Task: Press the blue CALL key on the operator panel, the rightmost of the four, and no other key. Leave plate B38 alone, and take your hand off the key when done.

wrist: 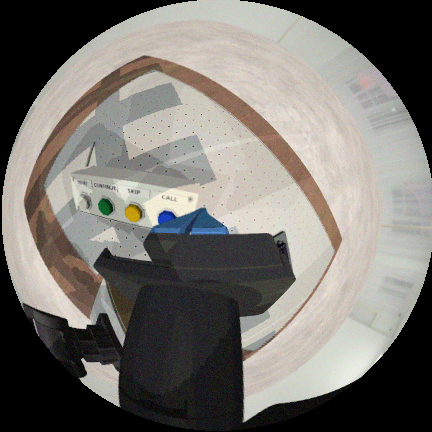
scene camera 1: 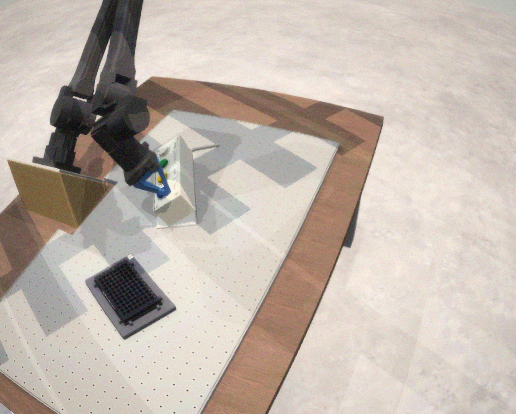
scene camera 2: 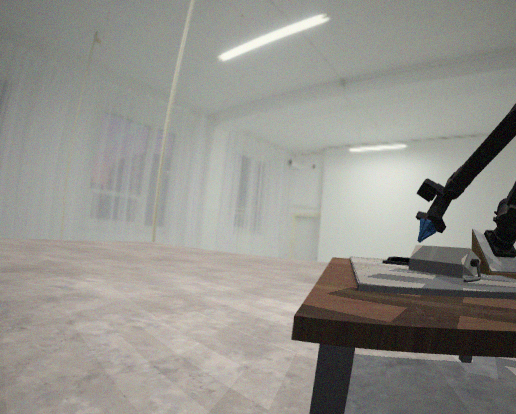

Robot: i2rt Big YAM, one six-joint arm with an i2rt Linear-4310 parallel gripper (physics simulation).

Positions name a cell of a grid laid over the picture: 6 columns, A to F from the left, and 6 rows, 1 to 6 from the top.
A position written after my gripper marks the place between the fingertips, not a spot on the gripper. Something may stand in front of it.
my gripper: wrist C3; scene camera 1 B3; scene camera 2 E4
